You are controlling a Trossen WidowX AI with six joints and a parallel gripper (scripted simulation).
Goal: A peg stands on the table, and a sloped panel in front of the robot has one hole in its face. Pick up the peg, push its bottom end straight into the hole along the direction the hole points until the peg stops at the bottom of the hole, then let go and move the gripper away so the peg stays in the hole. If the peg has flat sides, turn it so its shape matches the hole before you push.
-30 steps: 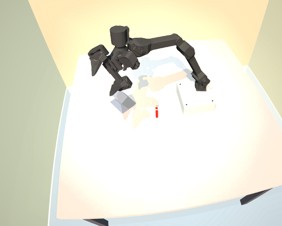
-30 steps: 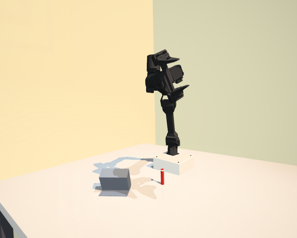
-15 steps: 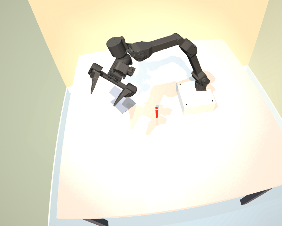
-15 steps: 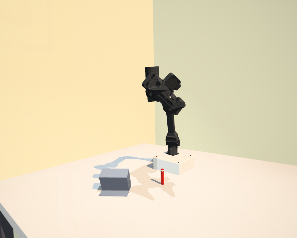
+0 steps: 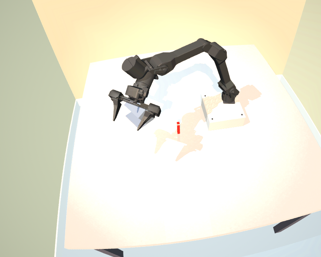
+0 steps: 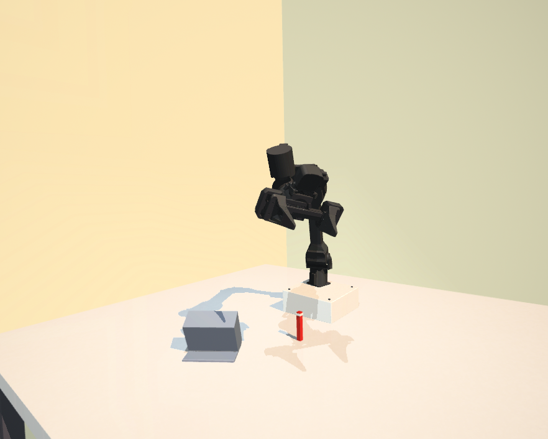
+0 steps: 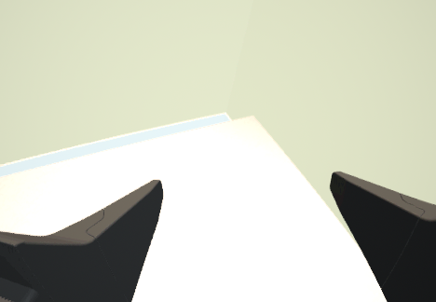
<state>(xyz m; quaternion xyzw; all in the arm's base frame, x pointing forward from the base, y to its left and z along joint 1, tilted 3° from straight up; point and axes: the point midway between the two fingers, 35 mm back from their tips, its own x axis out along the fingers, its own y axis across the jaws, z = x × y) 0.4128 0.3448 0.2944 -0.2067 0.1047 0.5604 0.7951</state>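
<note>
The red square peg lies 170 mm behind my gripper tip, 220 mm to the right of it and 270 mm below it. The rest, counted from my gripper tip: grey sloped panel: 40 mm ahead, 320 mm to the right, 290 mm below.
</note>
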